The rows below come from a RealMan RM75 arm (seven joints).
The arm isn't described. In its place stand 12 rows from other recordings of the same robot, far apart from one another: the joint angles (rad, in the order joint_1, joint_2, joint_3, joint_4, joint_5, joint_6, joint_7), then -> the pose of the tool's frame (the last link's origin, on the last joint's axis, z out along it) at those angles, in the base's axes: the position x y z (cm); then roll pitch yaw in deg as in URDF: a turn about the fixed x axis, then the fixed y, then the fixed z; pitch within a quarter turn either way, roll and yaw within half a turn.
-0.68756, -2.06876, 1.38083, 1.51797, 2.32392, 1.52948, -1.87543 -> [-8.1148, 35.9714, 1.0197, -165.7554, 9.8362, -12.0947]
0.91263, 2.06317, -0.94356, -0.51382, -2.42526, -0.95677, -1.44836 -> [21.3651, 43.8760, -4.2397, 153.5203, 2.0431, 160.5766]
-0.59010, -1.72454, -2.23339, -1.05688, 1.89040, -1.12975, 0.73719 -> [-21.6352, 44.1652, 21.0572, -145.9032, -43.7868, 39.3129]
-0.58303, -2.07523, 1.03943, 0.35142, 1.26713, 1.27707, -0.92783 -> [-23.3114, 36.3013, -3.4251, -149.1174, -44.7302, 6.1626]
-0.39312, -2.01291, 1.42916, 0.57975, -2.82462, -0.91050, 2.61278 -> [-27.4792, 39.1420, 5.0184, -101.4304, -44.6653, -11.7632]
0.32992, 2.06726, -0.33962, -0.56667, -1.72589, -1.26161, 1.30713 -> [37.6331, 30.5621, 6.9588, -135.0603, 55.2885, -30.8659]
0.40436, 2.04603, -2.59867, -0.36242, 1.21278, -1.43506, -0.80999 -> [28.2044, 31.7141, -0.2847, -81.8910, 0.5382, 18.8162]
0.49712, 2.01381, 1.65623, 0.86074, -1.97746, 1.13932, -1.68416 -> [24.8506, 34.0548, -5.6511, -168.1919, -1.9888, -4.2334]
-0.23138, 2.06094, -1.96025, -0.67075, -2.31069, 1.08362, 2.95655 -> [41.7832, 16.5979, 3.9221, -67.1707, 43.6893, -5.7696]
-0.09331, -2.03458, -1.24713, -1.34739, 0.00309, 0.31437, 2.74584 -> [-25.9586, 33.7098, -2.1138, -124.3143, -33.0300, 37.4961]
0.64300, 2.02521, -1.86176, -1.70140, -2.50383, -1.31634, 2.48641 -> [5.2516, 31.9307, -4.4634, -159.1681, -13.0675, 1.9449]
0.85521, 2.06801, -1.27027, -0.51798, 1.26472, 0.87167, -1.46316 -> [17.7814, 42.8149, -7.1626, -158.0589, 13.1893, -20.5186]
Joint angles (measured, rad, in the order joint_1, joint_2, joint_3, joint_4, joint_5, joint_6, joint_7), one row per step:
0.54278 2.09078 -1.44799 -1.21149 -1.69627 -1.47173 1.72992
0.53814 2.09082 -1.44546 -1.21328 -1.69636 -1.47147 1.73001
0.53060 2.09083 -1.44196 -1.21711 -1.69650 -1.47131 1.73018
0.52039 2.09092 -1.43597 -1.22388 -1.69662 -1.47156 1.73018
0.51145 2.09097 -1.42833 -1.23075 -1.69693 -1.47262 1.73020
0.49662 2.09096 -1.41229 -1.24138 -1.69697 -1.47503 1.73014
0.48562 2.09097 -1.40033 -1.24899 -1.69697 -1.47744 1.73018
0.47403 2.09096 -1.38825 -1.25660 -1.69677 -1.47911 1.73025
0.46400 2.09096 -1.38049 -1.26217 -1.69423 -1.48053 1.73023
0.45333 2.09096 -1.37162 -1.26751 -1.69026 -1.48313 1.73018
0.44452 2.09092 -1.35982 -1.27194 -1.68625 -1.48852 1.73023
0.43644 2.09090 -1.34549 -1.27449 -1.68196 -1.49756 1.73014
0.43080 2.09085 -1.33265 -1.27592 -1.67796 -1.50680 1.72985
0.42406 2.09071 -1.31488 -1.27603 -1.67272 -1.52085 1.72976
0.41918 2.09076 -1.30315 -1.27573 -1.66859 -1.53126 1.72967
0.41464 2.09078 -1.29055 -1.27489 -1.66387 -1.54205 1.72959
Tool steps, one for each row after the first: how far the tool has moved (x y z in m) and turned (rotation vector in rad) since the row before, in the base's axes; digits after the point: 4 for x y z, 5 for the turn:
0.0012 0.0000 0.0007 0.00295 0.00137 -0.00453
0.0018 -0.0002 0.0011 0.00458 0.00198 -0.00619
0.0021 -0.0002 0.0019 0.00757 0.00344 -0.00726
0.0018 0.0000 0.0022 0.00822 0.00373 -0.00641
0.0034 0.0004 0.0043 0.01537 0.00753 -0.01266
0.0026 0.0002 0.0032 0.01082 0.00531 -0.00949
0.0028 0.0002 0.0033 0.01166 0.00539 -0.01048
0.0022 -0.0003 0.0023 0.00735 0.00574 -0.00853
0.0024 -0.0005 0.0026 0.00698 0.00734 -0.00936
0.0022 -0.0003 0.0031 0.00635 0.00806 -0.00859
0.0025 -0.0004 0.0033 0.00421 0.00884 -0.00892
0.0019 -0.0004 0.0029 0.00250 0.00789 -0.00632
0.0027 -0.0006 0.0038 0.00140 0.01049 -0.00882
0.0019 -0.0007 0.0024 -0.00025 0.00767 -0.00586
0.0019 -0.0006 0.0026 -0.00010 0.00855 -0.00607

